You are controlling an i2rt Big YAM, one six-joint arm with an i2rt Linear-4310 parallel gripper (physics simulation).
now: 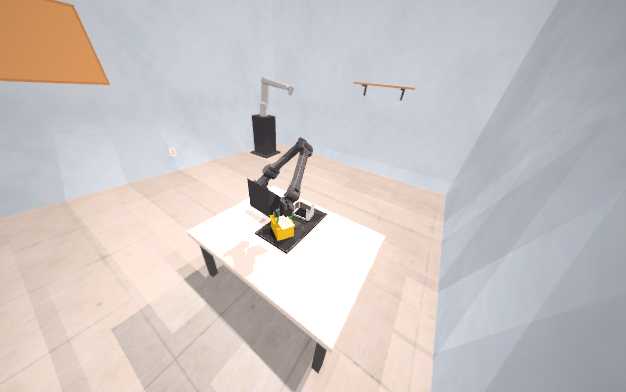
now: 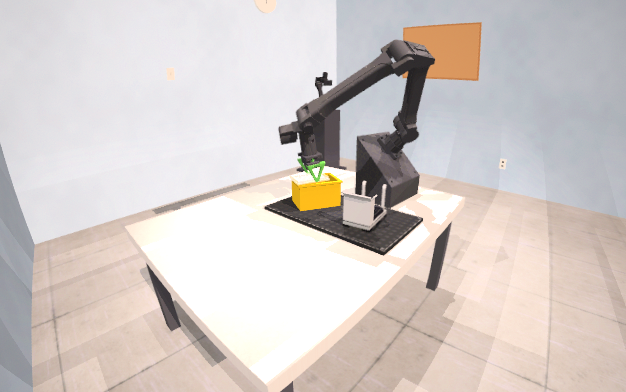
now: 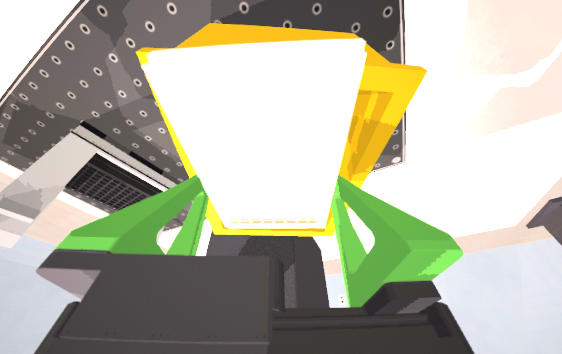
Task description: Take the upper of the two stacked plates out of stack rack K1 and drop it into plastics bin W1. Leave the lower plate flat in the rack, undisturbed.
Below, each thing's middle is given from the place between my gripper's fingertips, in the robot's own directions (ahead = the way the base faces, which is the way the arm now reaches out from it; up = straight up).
Labels:
I see my gripper 1 cm to the left of the white plate (image 3: 264, 125), 1 cm below it and 1 cm short of it.

